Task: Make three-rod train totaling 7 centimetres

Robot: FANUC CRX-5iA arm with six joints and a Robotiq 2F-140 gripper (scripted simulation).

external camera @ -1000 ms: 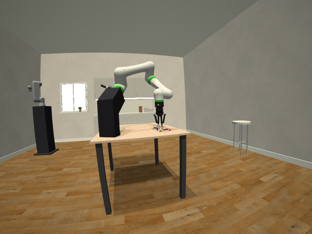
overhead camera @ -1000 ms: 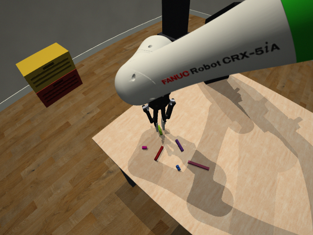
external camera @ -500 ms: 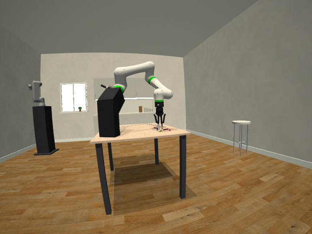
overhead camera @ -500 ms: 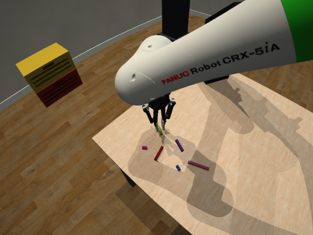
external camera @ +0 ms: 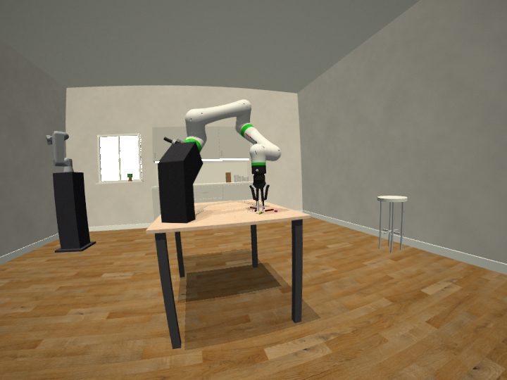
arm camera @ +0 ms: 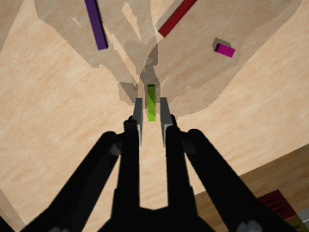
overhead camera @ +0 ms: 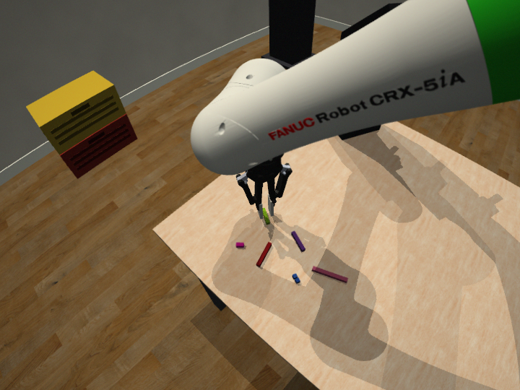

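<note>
Now: the lime rod 5 cm below my hand. Round my hand: magenta rod (11 cm ahead, 5 cm below, 2 cm to the left); red rod (9 cm ahead, 8 cm to the left, 5 cm below); purple rod (12 cm to the left, 5 cm below).
</note>
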